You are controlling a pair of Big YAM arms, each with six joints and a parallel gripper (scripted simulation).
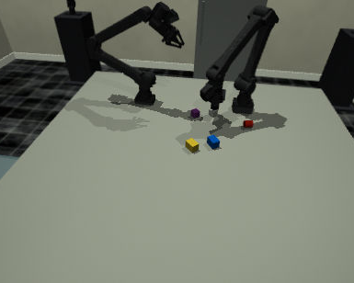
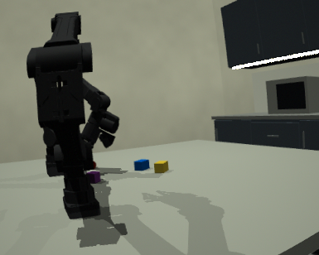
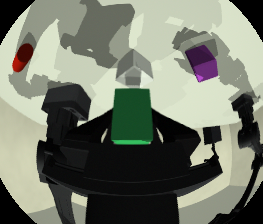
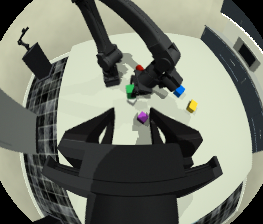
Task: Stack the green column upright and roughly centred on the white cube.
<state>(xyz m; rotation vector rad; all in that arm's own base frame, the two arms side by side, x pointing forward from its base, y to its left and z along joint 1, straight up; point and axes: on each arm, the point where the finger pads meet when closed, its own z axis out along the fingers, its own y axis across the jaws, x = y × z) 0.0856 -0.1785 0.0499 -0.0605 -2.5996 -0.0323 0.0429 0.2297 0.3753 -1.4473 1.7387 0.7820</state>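
Right now my left hand is 7 cm above the white cube. From my left hand the other things lie so: green column (right at my left hand); red block (20 cm to the left, 9 cm ahead, 7 cm below); purple cube (11 cm to the right, 7 cm below, 3 cm ahead).
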